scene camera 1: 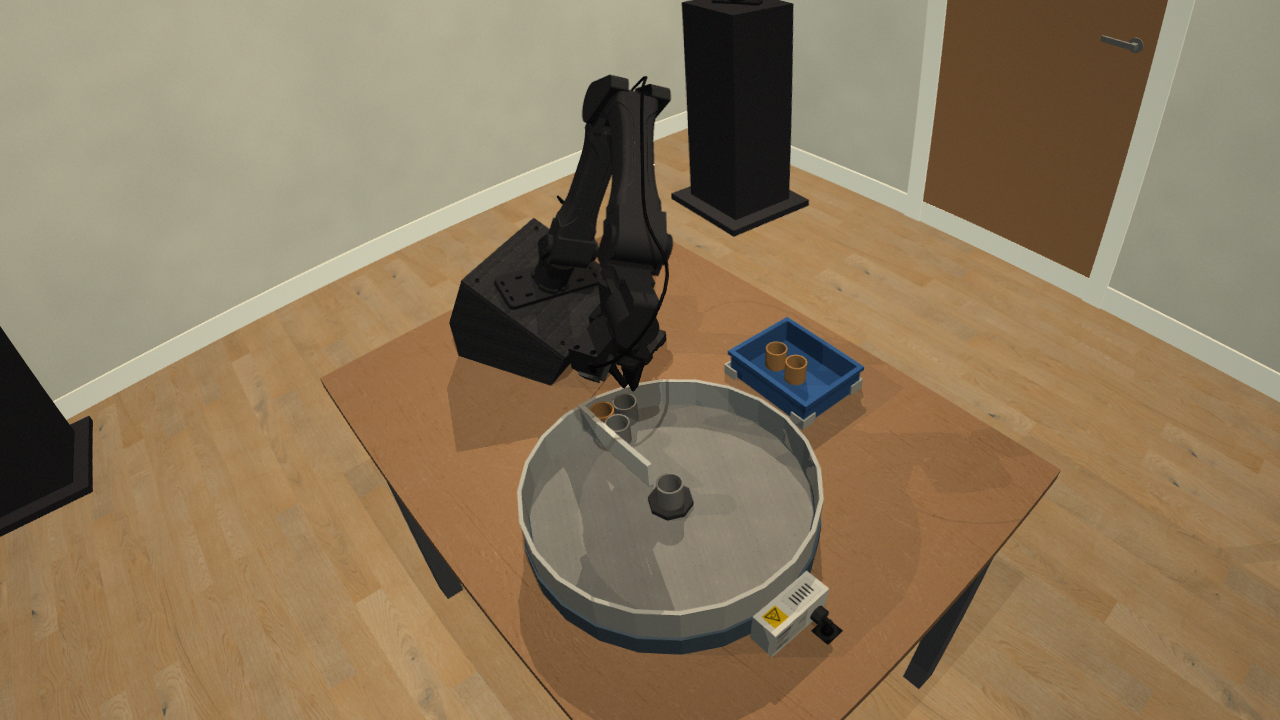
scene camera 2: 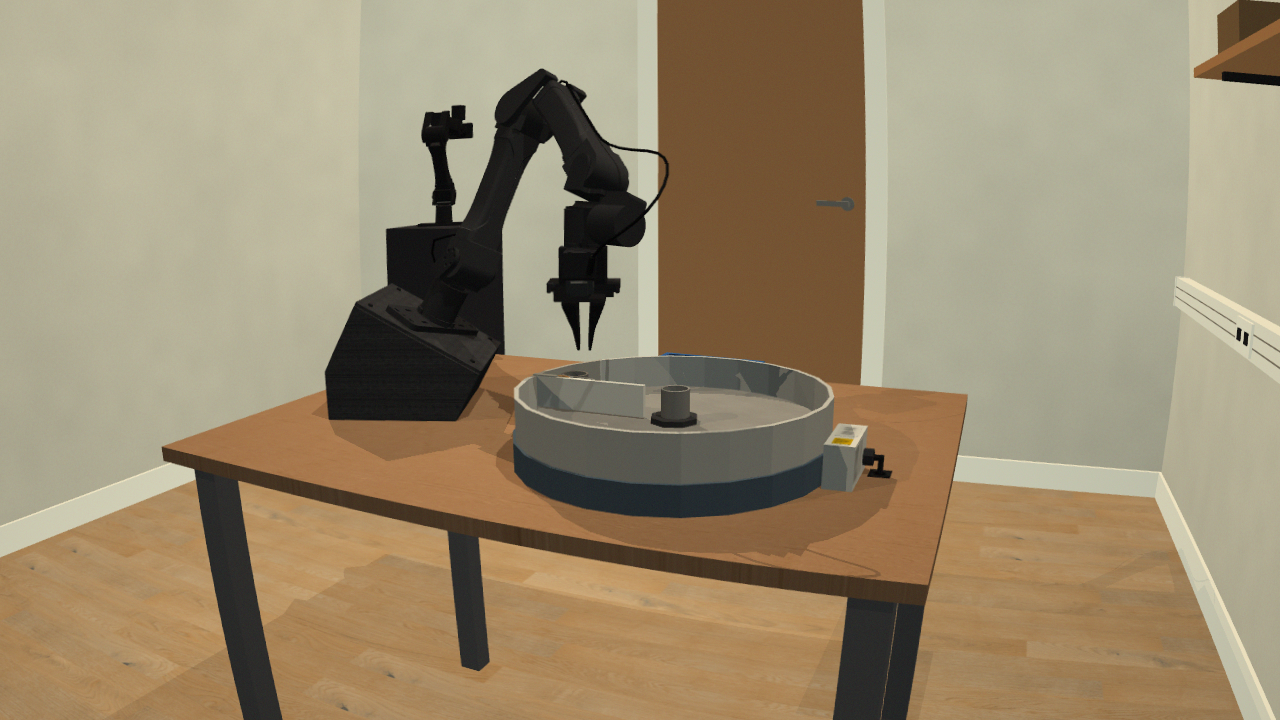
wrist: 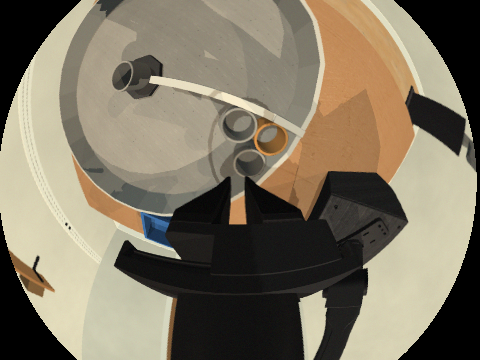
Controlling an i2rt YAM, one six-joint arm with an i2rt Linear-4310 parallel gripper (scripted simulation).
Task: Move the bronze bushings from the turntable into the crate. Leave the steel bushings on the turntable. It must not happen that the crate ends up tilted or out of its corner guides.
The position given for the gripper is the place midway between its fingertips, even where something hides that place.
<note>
In view: the gripper (scene camera 2: 584, 349), a bronze bushing (wrist: 278, 144), a steel bushing (wrist: 253, 168) and a steel bushing (scene camera 2: 675, 399).
The gripper shows as well in scene camera 1 (scene camera 1: 630, 387) and in the wrist view (wrist: 237, 182).
</note>
